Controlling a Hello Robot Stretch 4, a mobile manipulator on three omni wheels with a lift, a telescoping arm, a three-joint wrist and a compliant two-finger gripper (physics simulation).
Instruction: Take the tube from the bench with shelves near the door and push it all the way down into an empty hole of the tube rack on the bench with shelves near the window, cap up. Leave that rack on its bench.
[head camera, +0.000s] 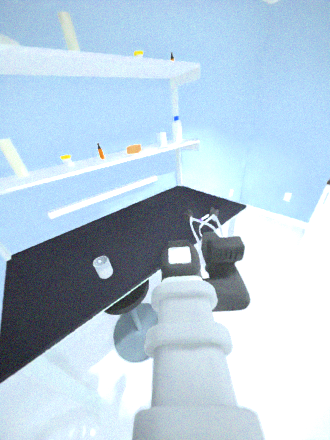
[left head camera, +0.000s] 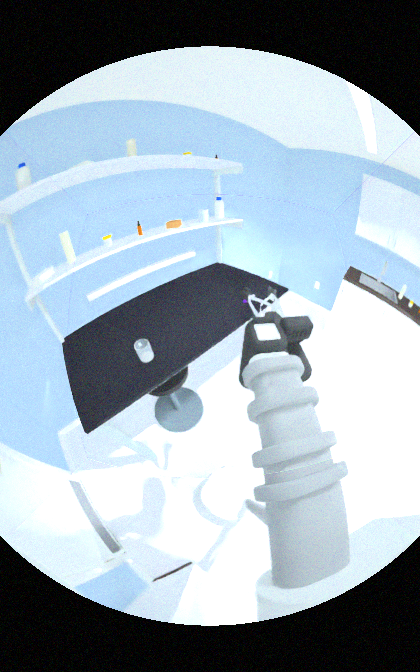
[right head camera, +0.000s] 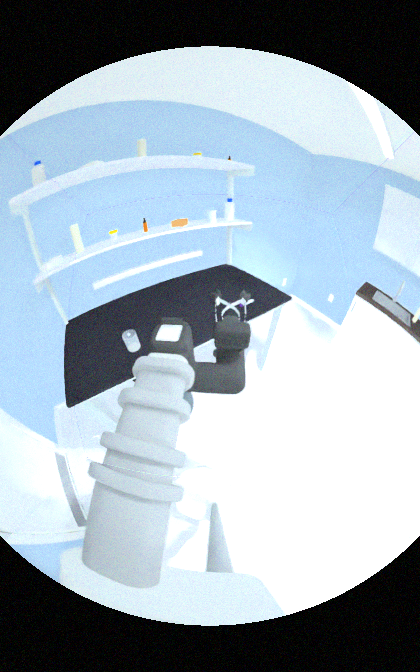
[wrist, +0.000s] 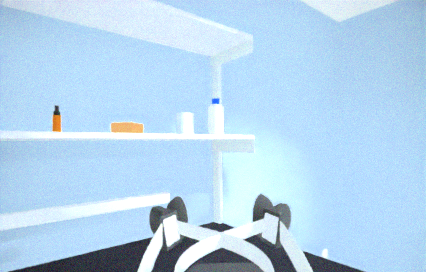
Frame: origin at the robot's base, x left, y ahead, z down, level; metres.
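Seen in the pictures: gripper, fingertip midpoint: (head camera: 199, 210) (wrist: 219, 211).
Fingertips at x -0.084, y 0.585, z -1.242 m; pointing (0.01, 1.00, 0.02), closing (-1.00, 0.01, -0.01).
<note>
Offsets run from my fingertips to a thing's top centre. "spot": to the spot under its first point. Level surfaces: height alone.
The tube @(dx -0.125, dy +0.493, dz +0.336 m) (head camera: 205, 217) (left head camera: 244, 301) (right head camera: 250, 301), white with a purple cap, lies on the black bench top @(dz +0.357 m) (head camera: 60, 280) (left head camera: 110, 320) (right head camera: 100, 370) (wrist: 60, 262) near its right end, partly hidden behind my fingers. It does not show in the wrist view. My gripper (head camera: 202, 212) (left head camera: 260, 291) (right head camera: 231, 295) (wrist: 219, 211) is open with nothing between the fingertips. It points about level toward the shelves, above the right part of the bench. The tube rack and its bench near the window do not show in these views.
A clear beaker @(dx +0.464, dy +0.059, dz +0.267 m) (head camera: 103, 267) (left head camera: 144, 350) (right head camera: 131, 340) stands on the bench. The lower shelf (head camera: 90, 167) (wrist: 100, 135) holds bottles, a cup and an orange box @(spot: dx +0.313, dy +0.670, dz -0.122 m) (wrist: 127, 127). A stool (head camera: 135, 332) (left head camera: 179, 409) stands at the bench's front. A sink counter (left head camera: 352, 273) (right head camera: 367, 288) is at the right.
</note>
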